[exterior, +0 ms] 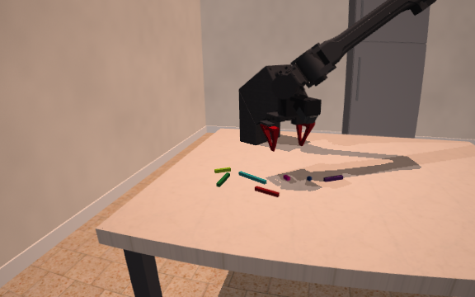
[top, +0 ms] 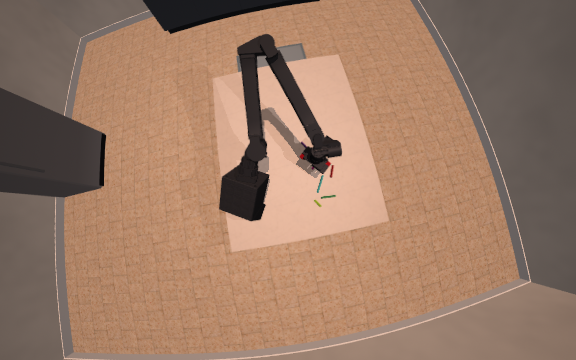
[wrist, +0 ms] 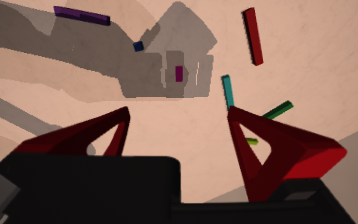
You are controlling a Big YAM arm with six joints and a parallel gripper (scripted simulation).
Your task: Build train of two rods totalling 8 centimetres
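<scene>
Now: the purple rod 120 mm to the left of my hand, 100 mm below it and 60 mm behind it. The rest, counted from my hand: magenta rod: 100 mm below; turquoise rod: 100 mm below, 80 mm to the right, 50 mm ahead; blue rod: 100 mm below, 60 mm to the left, 20 mm behind.
</scene>
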